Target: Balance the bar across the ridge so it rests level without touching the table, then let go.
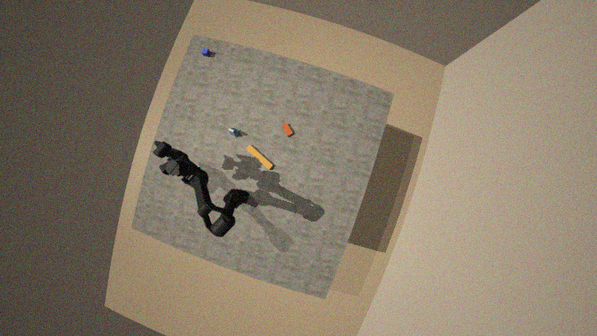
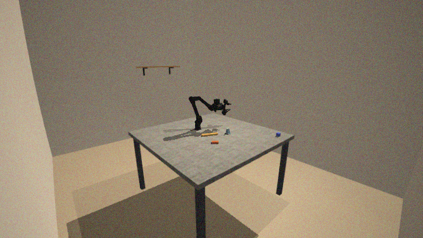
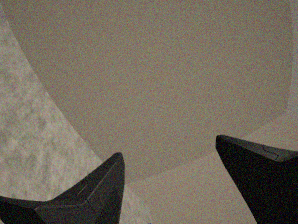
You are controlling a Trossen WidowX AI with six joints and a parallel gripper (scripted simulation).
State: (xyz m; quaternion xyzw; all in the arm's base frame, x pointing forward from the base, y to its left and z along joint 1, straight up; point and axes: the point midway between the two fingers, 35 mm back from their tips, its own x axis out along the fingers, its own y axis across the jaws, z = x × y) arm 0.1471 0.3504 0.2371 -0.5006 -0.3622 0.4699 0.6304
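The yellow-orange bar lies 80 mm ahead of my gripper tip, 410 mm to the right of it and 230 mm below it. From my gripper tip the other things lie so: orange ridge block 280 mm ahead, 510 mm to the right, 230 mm below; small blue cube 580 mm ahead, 120 mm to the left, 220 mm below.
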